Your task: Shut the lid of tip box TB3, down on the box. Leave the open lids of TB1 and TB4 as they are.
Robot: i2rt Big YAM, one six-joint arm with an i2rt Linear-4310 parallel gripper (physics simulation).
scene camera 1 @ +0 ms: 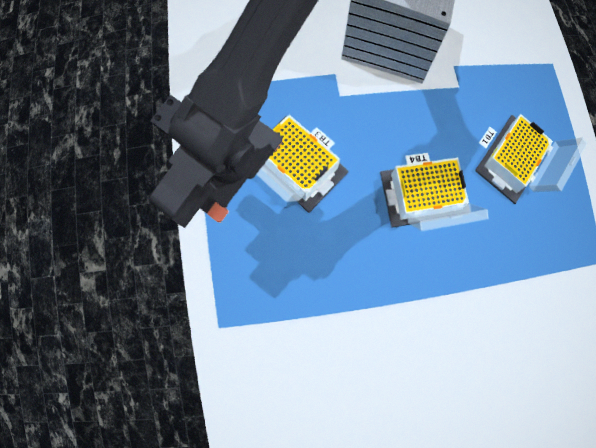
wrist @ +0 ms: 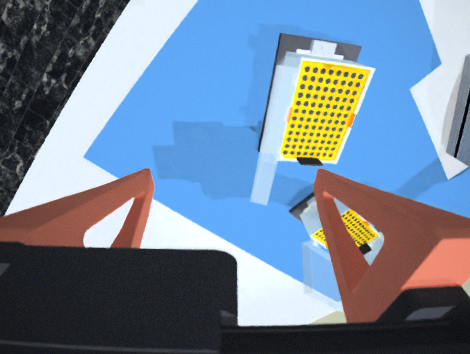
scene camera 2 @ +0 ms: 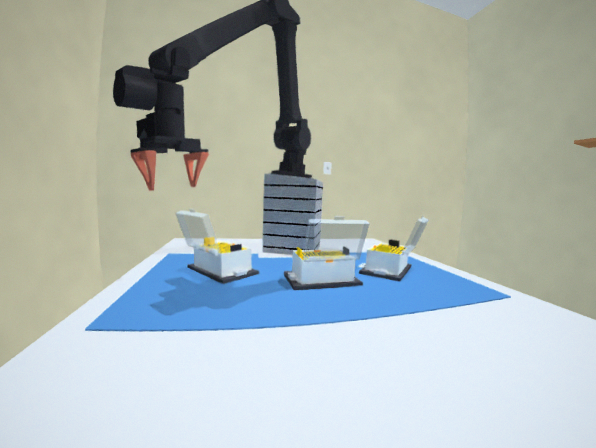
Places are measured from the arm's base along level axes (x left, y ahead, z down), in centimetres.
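Where they show: gripper, between the fingertips: (scene camera 1: 239, 176) (wrist: 233, 177) (scene camera 2: 173, 188); arm's base, origin of its link: (scene camera 2: 291, 177).
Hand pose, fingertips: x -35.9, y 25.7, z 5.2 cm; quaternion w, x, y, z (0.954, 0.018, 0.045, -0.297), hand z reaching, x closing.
Each offset is from my fingertips to the top centre of the thing. Level surfaces: height alone.
Tip box TB3 {dy -5.1, dx +10.6, dz +12.1 cm} (scene camera 1: 302, 152) (scene camera 2: 225, 262) (wrist: 322, 112) stands on its dark base with a yellow rack inside. Its clear lid {dy -1.9, dx +4.7, dz +4.2 cm} (scene camera 1: 282, 186) (scene camera 2: 196, 227) (wrist: 264, 180) is open, leaning outward in scene view 2; the wrist view sees it nearly edge-on. TB4 {dy +7.4, dx +31.3, dz +12.1 cm} (scene camera 1: 432, 185) (scene camera 2: 325, 270) (wrist: 360, 227) has its lid {dy +14.0, dx +30.3, dz +4.2 cm} (scene camera 1: 452, 218) (scene camera 2: 350, 235) (wrist: 317, 265) open. TB1 (scene camera 1: 522, 152) (scene camera 2: 386, 263) has its lid {dy +12.0, dx +55.6, dz +4.2 cm} (scene camera 1: 559, 165) (scene camera 2: 416, 235) open. My gripper (scene camera 2: 172, 188) (wrist: 233, 177) is open and empty, high above the table on TB3's lid side. The arm covers part of TB3 in scene view 1.
The boxes stand on a blue mat {dz +19.6 cm} (scene camera 1: 400, 270) (scene camera 2: 210, 315) (wrist: 210, 40). The arm's grey striped pedestal (scene camera 1: 392, 37) (scene camera 2: 291, 215) (wrist: 462, 115) stands at the back. The white table's left edge lies beyond TB3, with dark floor (scene camera 1: 90, 225) (wrist: 45, 65) past it.
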